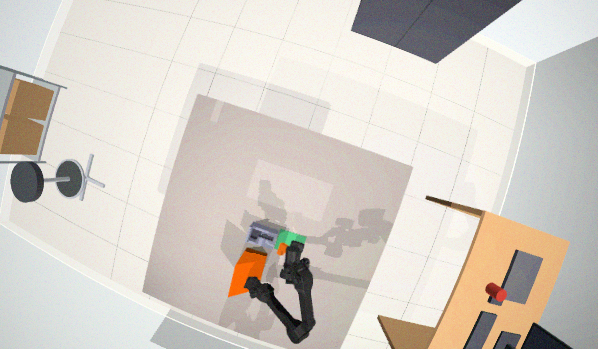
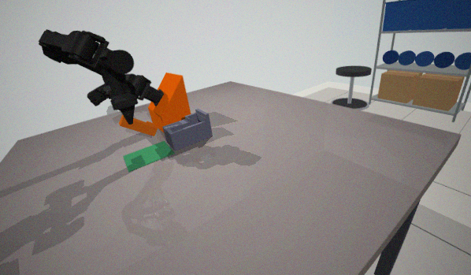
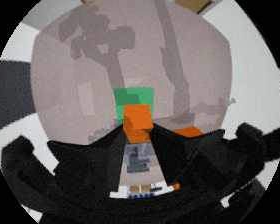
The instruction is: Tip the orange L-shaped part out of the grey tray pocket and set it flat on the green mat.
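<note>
Right now my gripper tip is 20 mm to the right of the green mat and 140 mm above it. From my gripper tip the other things lie so: orange L-shaped part: 20 mm behind, 30 mm to the left, 30 mm below.
</note>
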